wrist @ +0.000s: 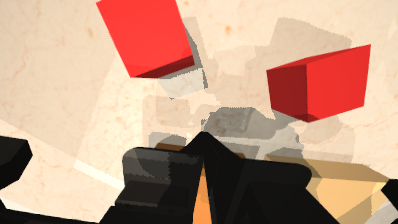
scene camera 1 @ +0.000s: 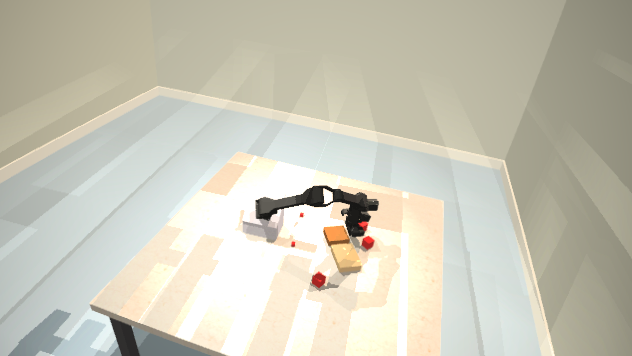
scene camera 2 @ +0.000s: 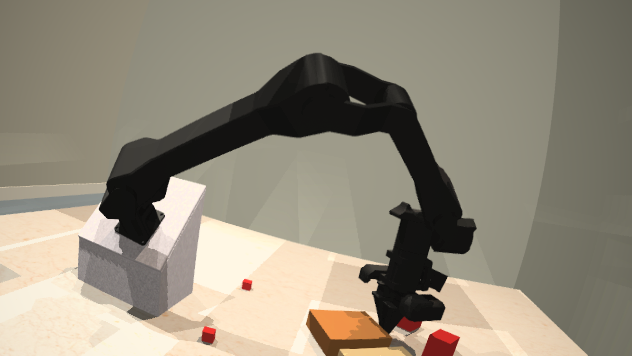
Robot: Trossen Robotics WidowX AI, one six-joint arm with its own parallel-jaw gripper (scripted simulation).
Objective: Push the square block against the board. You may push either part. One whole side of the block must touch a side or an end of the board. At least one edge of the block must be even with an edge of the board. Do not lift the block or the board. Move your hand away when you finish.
Labels:
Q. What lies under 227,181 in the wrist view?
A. My gripper.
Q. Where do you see a red cube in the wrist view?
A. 317,87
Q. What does my gripper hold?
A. Nothing.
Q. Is my gripper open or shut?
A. Shut.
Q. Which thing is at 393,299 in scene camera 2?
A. My gripper.

